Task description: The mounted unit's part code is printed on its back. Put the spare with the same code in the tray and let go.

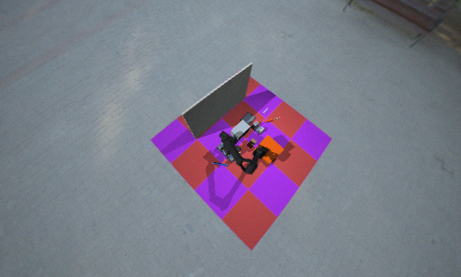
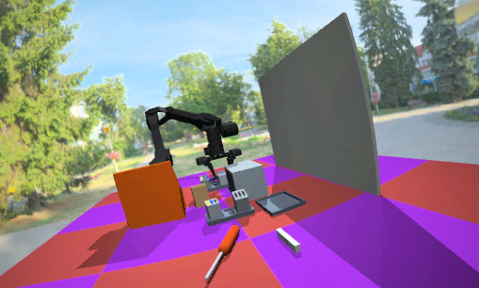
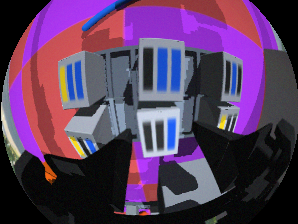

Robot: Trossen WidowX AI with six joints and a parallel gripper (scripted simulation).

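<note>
Now: gripper tip right at the grey spare block. Also, from my gripper tip: dark holder: 340 mm to the right, 70 mm behind, 30 mm below; then grey box: 180 mm to the right, 40 mm ahead, 10 mm above; then brown block: 180 mm to the right, 120 mm behind, 10 mm below.
</note>
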